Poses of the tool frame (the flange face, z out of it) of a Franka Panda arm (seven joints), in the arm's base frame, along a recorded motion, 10 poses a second.
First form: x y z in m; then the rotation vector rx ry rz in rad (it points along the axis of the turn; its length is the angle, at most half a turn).
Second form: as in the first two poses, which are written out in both.
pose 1, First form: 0.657 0.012 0.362 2.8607 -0.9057 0.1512
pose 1, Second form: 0.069 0.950 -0.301 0.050 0.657 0.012 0.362
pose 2, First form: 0.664 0.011 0.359 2.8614 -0.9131 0.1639
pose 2, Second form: 0.067 0.949 -0.303 0.054 0.664 0.011 0.359
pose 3, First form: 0.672 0.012 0.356 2.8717 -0.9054 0.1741
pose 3, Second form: 0.063 0.950 -0.300 0.058 0.672 0.012 0.356
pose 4, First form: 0.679 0.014 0.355 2.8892 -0.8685 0.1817
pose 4, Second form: 0.060 0.954 -0.287 0.060 0.679 0.014 0.355
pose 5, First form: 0.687 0.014 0.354 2.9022 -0.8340 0.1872
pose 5, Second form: 0.058 0.958 -0.275 0.062 0.687 0.014 0.354
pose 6, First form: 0.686 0.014 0.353 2.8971 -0.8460 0.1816
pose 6, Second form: 0.059 0.957 -0.279 0.060 0.686 0.014 0.353
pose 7, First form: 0.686 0.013 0.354 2.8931 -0.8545 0.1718
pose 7, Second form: 0.060 0.956 -0.282 0.057 0.686 0.013 0.354
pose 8, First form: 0.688 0.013 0.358 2.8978 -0.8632 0.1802
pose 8, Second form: 0.056 0.955 -0.285 0.059 0.688 0.013 0.358
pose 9, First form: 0.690 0.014 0.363 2.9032 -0.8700 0.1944
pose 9, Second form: 0.052 0.955 -0.286 0.064 0.690 0.014 0.363
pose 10, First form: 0.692 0.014 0.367 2.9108 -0.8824 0.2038
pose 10, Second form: 0.047 0.954 -0.289 0.067 0.692 0.014 0.367
